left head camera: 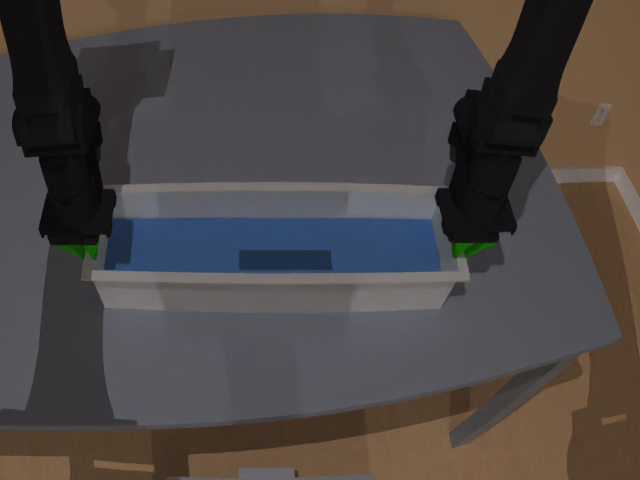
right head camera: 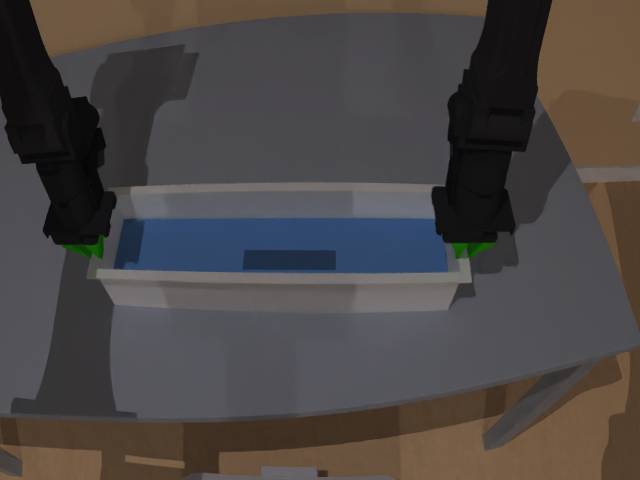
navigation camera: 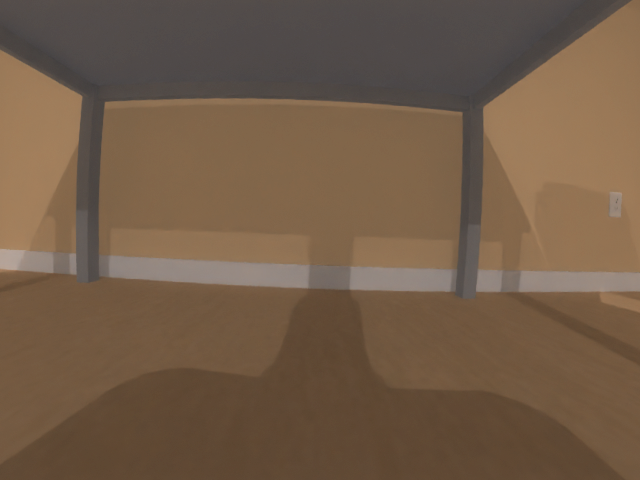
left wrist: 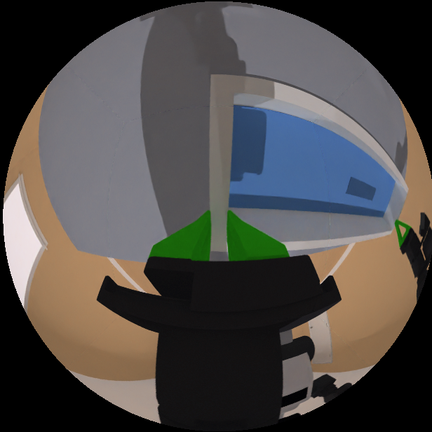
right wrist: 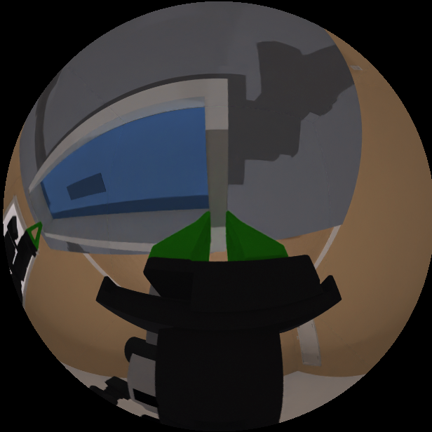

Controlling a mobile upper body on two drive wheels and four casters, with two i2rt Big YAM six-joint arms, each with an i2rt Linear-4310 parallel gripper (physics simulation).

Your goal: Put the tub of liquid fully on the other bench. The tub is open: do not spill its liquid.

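Note:
A long white open tub stands level, its base on or very close above the grey bench. Blue liquid lies inside, below the rim; no spill shows. My left gripper is shut on the tub's left end rim. My right gripper is shut on its right end rim. The whole tub base lies within the bench edges.
The navigation camera looks under the bench top, with legs at left and right and a wall with white baseboard behind. A wall outlet is at the right. A grey part shows at the bottom edge.

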